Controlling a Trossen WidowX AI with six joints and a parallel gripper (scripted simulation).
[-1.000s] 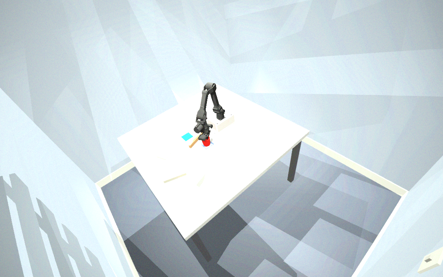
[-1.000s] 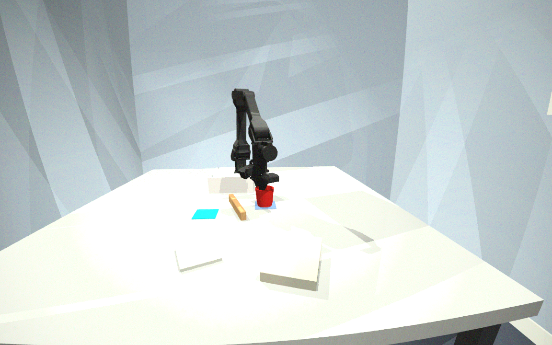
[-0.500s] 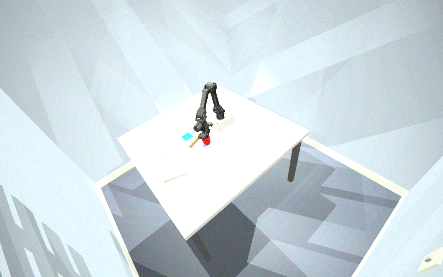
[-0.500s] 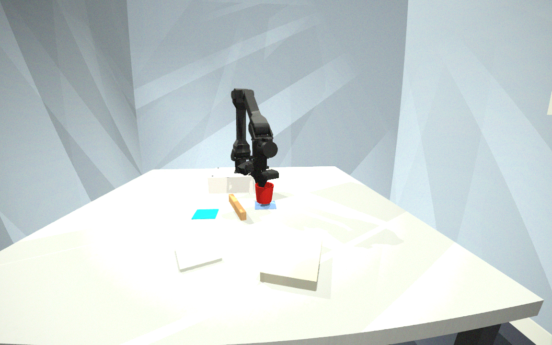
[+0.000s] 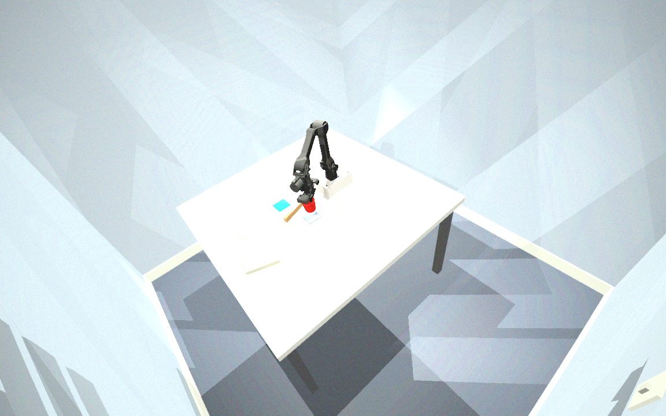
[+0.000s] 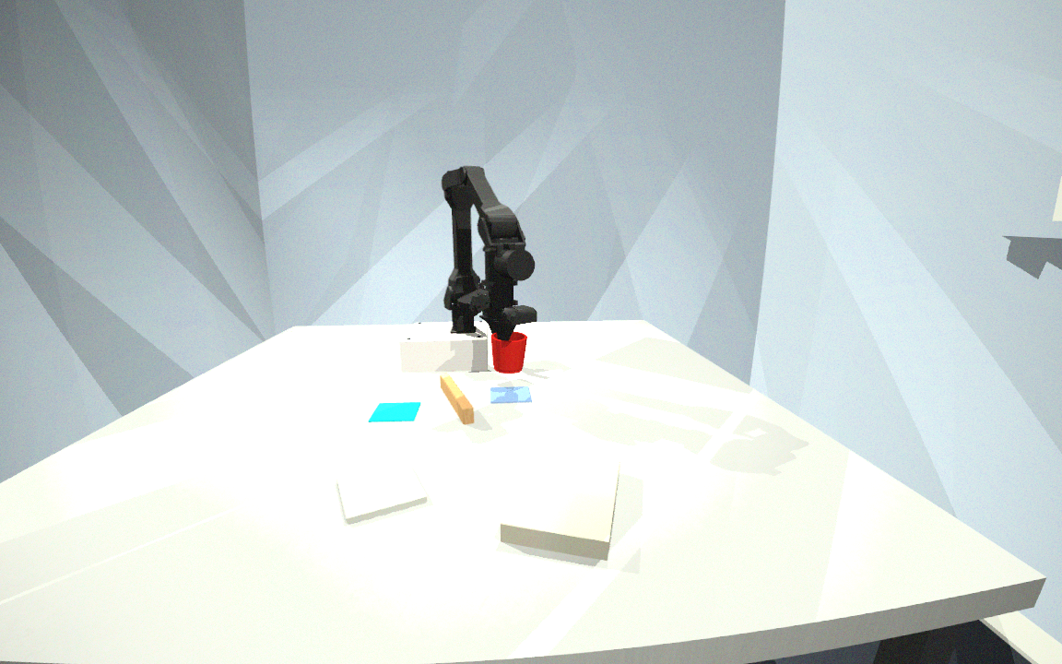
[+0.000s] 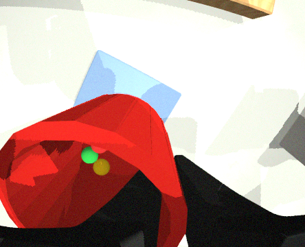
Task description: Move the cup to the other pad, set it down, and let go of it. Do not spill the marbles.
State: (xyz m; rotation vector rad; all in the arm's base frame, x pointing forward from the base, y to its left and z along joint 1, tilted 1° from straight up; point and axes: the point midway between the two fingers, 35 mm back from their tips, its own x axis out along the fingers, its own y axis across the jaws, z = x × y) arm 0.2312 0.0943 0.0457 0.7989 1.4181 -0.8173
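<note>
My gripper tip is 4 cm short of the green marble, 3 cm to the right of it and 2 cm above it. Also, from my gripper tip: red cup: 3 cm ahead, 1 cm to the left; yellow marble: 4 cm to the left, 3 cm ahead, 2 cm below; light blue pad: 10 cm below, 3 cm ahead, 2 cm to the left.
</note>
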